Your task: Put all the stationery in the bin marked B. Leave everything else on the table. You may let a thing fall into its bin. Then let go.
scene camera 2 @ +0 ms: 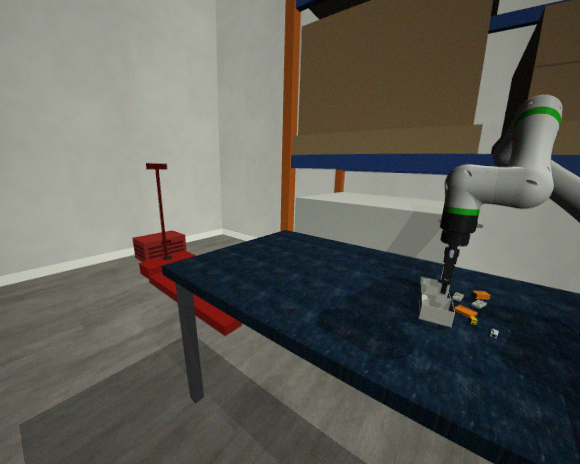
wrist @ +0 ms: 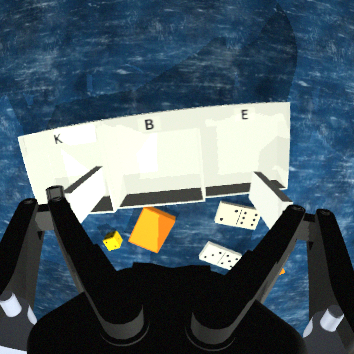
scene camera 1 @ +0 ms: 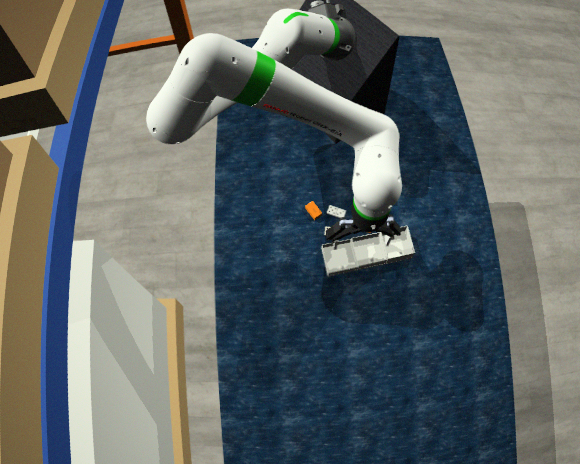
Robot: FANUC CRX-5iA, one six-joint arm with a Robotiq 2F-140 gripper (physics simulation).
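Places are measured from the arm's base along level axes (x ahead, y left, z up), in millimetres.
Pixels of known places: gripper, fingertip midpoint: (scene camera 2: 442, 293) (wrist: 177, 181) (scene camera 1: 361, 243); arm's base, origin of the base link: (scene camera 1: 334, 37).
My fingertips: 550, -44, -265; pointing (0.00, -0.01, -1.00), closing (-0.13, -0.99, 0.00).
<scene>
For each thing: its top centre in the pictures, then the offset to it from my fingertips, as dx, dy, dz. "spot": a spot on its surface instead. Level surfaces: height alone.
- white three-part bin tray, middle of its top: (wrist: 152, 163) (scene camera 1: 369, 248) (scene camera 2: 435, 289) +23, +18, +14
- Bin B, surface spot: (wrist: 167, 122) spot: +55, +3, +3
- orange-yellow block, middle of its top: (wrist: 150, 231) (scene camera 2: 465, 310) -66, +38, -22
- second orange block, middle of its top: (scene camera 1: 313, 209) (scene camera 2: 481, 292) -132, -108, -14
- white domino, middle of its top: (wrist: 238, 216) (scene camera 2: 458, 295) -58, -65, -25
- yellow die, middle of its top: (wrist: 110, 243) (scene camera 2: 473, 318) -78, +88, -16
- white die, middle of its top: (scene camera 2: 494, 331) -122, +126, -21
- blue table, its level: dz -32
A white three-part bin tray (scene camera 1: 372, 263) (scene camera 2: 436, 317) (wrist: 265, 111) has labels K, B and E. Bin B (wrist: 167, 122) is the middle one, and I see bright patches on its floor, but no distinct object. My gripper (scene camera 1: 362, 237) (scene camera 2: 444, 290) (wrist: 177, 181) is wide open and empty over the tray's near side, one finger near K, the other near E. An orange-yellow block (scene camera 2: 466, 311) (wrist: 151, 230) lies beside B. A second orange block (scene camera 1: 313, 210) (scene camera 2: 481, 295) lies farther off, mostly hidden in the wrist view. No pen or other clear stationery shows.
One white domino (scene camera 2: 458, 296) (wrist: 236, 215) lies beside E, and another domino (scene camera 1: 336, 211) (scene camera 2: 479, 304) (wrist: 220, 255) lies farther out. A yellow die (scene camera 2: 473, 320) (wrist: 113, 240) lies near K. A white die (scene camera 2: 494, 333) lies beyond it. All are on the blue table (scene camera 1: 350, 390) (scene camera 2: 320, 280).
</scene>
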